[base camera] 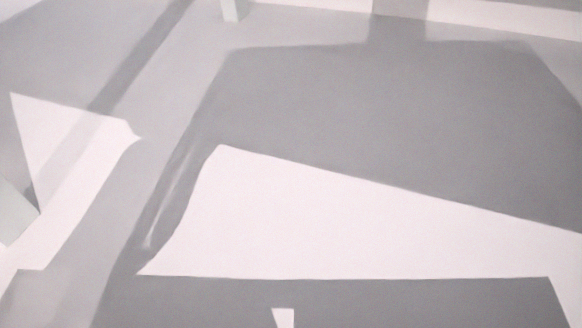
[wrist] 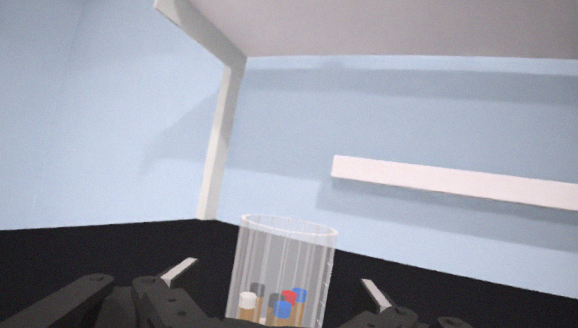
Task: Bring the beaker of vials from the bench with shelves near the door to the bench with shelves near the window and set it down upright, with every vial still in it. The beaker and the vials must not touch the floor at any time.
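The clear beaker [wrist: 282, 260] stands upright on the black bench top [wrist: 150, 245], at the lower middle of the wrist view. Several vials with amber bodies stand inside it, with white, dark grey, red and blue caps. Its lower part is cut off by the gripper's body and the bottom edge. My gripper [wrist: 276, 287] is open, its fingertips spread to the left and right of the beaker with a gap on each side, and nothing is gripped. The beaker and gripper do not show in the base camera view.
A shelf board [wrist: 400, 27] overhangs the bench, with a pale upright post [wrist: 218, 145] behind and left of the beaker. A pale bar [wrist: 450, 181] runs along the blue wall at right. The base view shows floor with shadows, a pale leg [base camera: 230, 11] at the top and a pale block [base camera: 15, 215] at the left edge.
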